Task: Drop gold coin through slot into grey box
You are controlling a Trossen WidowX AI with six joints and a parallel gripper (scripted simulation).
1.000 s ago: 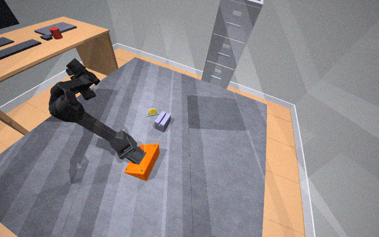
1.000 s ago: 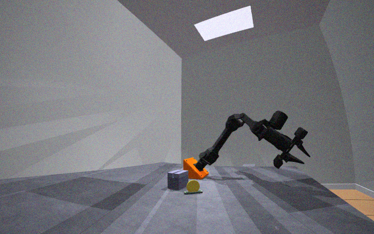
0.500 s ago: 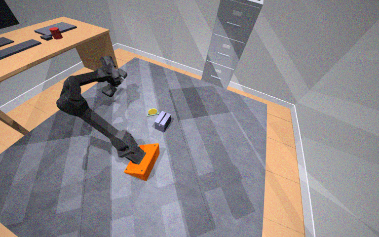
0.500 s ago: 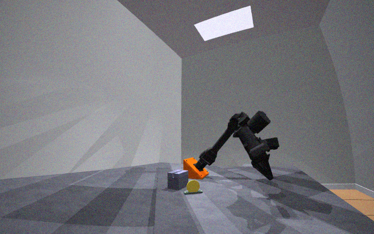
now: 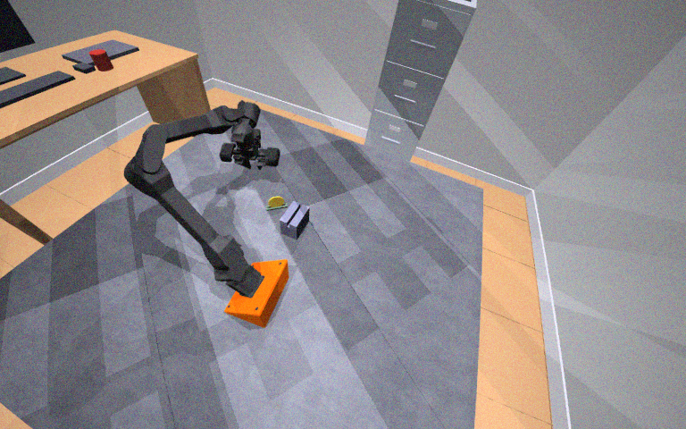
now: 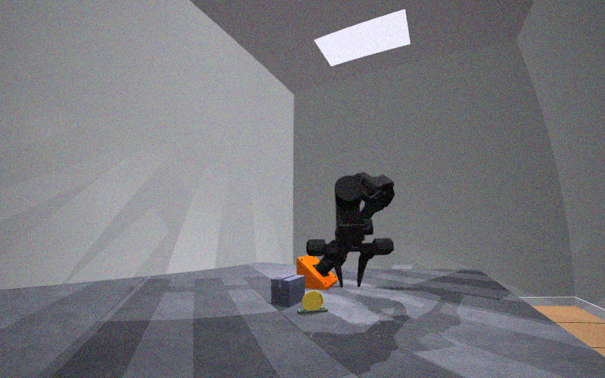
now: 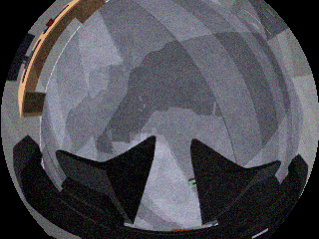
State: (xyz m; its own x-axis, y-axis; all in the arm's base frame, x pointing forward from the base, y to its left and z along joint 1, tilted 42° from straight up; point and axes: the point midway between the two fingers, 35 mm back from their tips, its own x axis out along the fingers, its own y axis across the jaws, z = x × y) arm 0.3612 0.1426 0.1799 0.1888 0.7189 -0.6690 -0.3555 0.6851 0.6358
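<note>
Right now my gripper tip is 12 cm to the left of the gold coin, 6 cm past it and 6 cm above it.
</note>
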